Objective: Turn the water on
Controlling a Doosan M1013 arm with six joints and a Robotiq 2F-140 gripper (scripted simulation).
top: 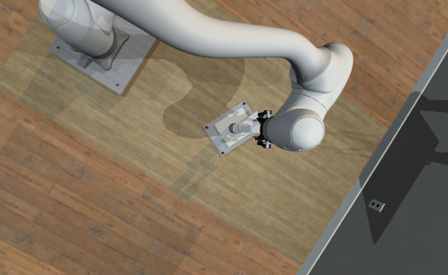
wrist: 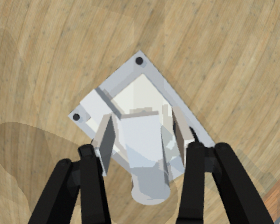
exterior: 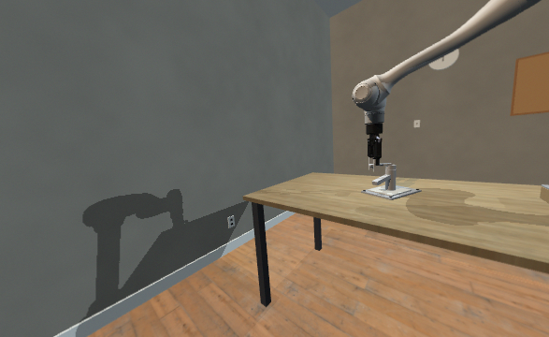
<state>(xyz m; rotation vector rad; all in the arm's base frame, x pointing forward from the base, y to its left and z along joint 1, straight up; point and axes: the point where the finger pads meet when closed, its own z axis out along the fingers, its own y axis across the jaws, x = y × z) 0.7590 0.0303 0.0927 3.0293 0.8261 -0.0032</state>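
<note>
The lever lies 3 cm behind my hand and 2 cm to the right of it. The rest, counted from my hand: plate (7 cm behind, 4 cm to the right, 14 cm below); metal tap (5 cm behind, 3 cm to the right, 5 cm below).
</note>
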